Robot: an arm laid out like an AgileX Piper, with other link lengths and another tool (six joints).
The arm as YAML. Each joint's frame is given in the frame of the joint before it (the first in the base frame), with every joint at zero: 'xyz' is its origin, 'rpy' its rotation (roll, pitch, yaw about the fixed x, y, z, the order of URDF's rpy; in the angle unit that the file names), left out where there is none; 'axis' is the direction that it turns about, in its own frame. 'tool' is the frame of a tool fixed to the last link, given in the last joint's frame.
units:
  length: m
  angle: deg
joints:
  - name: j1
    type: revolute
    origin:
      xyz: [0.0, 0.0, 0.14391]
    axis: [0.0, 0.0, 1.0]
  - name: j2
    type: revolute
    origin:
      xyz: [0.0, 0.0, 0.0]
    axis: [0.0, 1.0, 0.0]
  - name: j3
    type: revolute
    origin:
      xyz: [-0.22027, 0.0, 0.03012]
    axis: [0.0, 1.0, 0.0]
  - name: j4
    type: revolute
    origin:
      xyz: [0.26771, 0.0, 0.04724]
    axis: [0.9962, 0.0, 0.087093]
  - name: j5
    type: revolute
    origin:
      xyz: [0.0, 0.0, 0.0]
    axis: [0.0, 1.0, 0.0]
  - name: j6
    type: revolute
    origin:
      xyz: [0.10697, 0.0, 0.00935]
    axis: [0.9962, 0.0, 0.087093]
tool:
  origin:
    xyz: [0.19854, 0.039, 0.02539]
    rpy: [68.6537, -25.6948, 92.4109]
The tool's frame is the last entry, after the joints.
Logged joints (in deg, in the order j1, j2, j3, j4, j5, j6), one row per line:
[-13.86 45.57 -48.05 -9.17 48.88 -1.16]
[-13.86 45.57 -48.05 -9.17 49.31 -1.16]
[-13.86 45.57 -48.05 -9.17 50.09 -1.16]
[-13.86 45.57 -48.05 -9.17 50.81 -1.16]
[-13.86 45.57 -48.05 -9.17 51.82 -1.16]
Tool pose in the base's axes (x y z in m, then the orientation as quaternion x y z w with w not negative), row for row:
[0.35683 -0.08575 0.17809 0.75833 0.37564 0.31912 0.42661]
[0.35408 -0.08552 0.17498 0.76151 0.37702 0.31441 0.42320]
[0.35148 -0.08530 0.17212 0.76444 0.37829 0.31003 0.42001]
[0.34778 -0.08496 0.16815 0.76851 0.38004 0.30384 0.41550]
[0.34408 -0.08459 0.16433 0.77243 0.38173 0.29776 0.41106]
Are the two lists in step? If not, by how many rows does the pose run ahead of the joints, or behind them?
The pose runs 1 row ahead of the joints: the pose in row i belongs to the joints in row i + 1.
